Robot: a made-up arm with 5 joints.
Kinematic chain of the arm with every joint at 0, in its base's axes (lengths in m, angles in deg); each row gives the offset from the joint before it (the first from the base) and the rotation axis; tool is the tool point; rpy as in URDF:
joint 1: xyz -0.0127 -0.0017 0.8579 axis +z
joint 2: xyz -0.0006 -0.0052 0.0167 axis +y
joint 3: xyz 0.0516 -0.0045 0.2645 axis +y
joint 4: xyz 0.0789 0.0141 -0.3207 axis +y
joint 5: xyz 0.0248 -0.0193 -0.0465 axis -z
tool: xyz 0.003 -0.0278 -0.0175 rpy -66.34 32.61 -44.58
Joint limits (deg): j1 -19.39..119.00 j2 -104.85..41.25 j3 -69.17..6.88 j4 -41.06..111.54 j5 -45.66..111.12
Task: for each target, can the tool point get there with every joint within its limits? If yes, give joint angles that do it. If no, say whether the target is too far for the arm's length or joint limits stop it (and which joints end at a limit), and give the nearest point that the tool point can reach.
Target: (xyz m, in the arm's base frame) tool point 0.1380 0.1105 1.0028
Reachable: yes | joints 49.85 -62.43 -5.13 -10.17 8.43
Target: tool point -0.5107 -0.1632 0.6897
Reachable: no: joint limits stop it (at a limit: joint 1, joint 2, joint 3) | nearest point -0.0709 -0.0210 0.7536 | short by 0.467 m
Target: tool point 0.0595 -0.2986 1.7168
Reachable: no: too far | nearest point 0.0294 -0.1746 1.3644 | short by 0.375 m
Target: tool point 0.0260 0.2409 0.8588
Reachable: yes | joints 88.51 -13.88 -20.01 24.71 57.37
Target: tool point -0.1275 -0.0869 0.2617
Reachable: no: joint limits stop it (at a limit: joint 1, joint 2, joint 5) | nearest point 0.0411 -0.0548 0.6561 | short by 0.430 m
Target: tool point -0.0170 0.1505 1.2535
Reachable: yes | joints 102.00 -56.50 -51.63 4.31 69.45
